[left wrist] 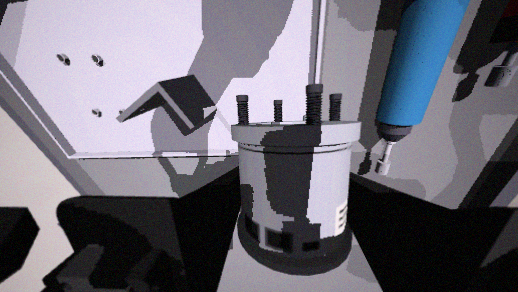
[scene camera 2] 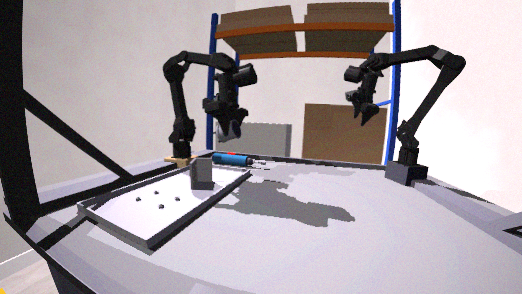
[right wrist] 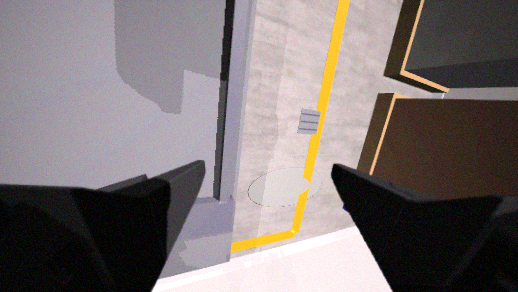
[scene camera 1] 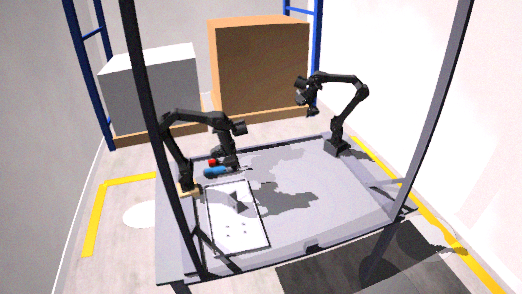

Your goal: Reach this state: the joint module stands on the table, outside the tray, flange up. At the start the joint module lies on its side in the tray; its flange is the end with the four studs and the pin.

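Places are measured from the left arm's base along level axes (x left, y back, z up), in millimetres.
Where they show: left gripper, between the fingertips: [left wrist: 286, 172] [scene camera 2: 231, 136] [scene camera 1: 234, 167]; right gripper, between the fingertips: [scene camera 2: 358, 121] [right wrist: 269, 167] [scene camera 1: 302, 112]; left arm's base, origin of its link: [scene camera 2: 181, 156] [scene camera 1: 187, 187]; right arm's base, origin of its link: [scene camera 2: 407, 163] [scene camera 1: 336, 141].
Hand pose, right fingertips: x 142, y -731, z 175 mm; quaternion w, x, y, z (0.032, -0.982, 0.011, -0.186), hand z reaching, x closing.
Things, the pixels of their top centre, and the offset from my right fingertips. "spot": a spot on its surface instead.
- joint module, a spot on its surface: [left wrist: 295, 190] spot: dx -205, dy +521, dz -34 mm
- tray, centre of its top: [left wrist: 149, 83] [scene camera 2: 184, 182] [scene camera 1: 231, 212] dx -369, dy +580, dz -191 mm
- blue tool, a spot on its surface: [left wrist: 425, 65] [scene camera 2: 233, 155] spot: dx -78, dy +525, dz -166 mm
- red object, centre of its top: [scene camera 2: 237, 153] [scene camera 1: 216, 159] dx +9, dy +531, dz -172 mm
- angled grey bracket, centre of its top: [left wrist: 152, 120] [scene camera 2: 200, 160] [scene camera 1: 235, 196] dx -340, dy +545, dz -133 mm
The joint module [scene camera 2: 225, 132] [left wrist: 295, 190] is a pale grey cylinder with a dark band. In the left wrist view its studded flange is at the picture's top end. My left gripper [scene camera 1: 234, 165] [scene camera 2: 232, 134] [left wrist: 286, 172] is shut on its sides and holds it above the back left of the table, close to the blue tool. In scene camera 2 the fingers partly hide it, and it looks tilted well away from upright. The tray [scene camera 1: 255, 235] [scene camera 2: 150, 220] [left wrist: 125, 30] lies in front. My right gripper [scene camera 1: 312, 113] [scene camera 2: 365, 118] [right wrist: 269, 167] is open and empty, high at the right.
A blue tool [scene camera 1: 215, 171] [scene camera 2: 231, 159] [left wrist: 425, 65] lies behind the tray, with a red object [scene camera 1: 212, 162] [scene camera 2: 231, 153] beside it. An angled grey bracket [scene camera 1: 238, 202] [scene camera 2: 202, 174] [left wrist: 185, 100] stands in the tray with several small fasteners. Dark frame posts rise around the table.
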